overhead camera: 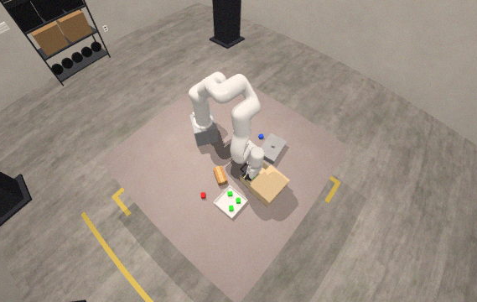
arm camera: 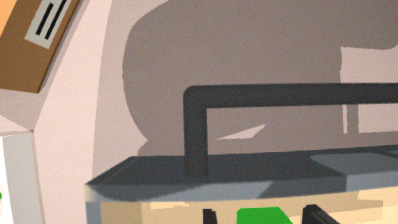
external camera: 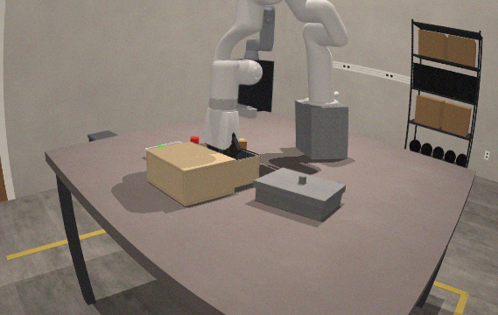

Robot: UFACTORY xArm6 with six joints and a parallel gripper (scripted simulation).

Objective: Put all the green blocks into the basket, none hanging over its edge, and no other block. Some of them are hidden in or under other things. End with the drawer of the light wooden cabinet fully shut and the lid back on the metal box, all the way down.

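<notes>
Now: the white basket 10 mm ahead of my hand, 210 mm to the right of it and 30 mm below it. Round my hand: metal box (30 mm behind, 250 mm to the left, 10 mm below); light wooden cabinet (70 mm ahead, 10 mm to the left); grey metal lid (30 mm behind, 250 mm to the left, 10 mm above).
</notes>
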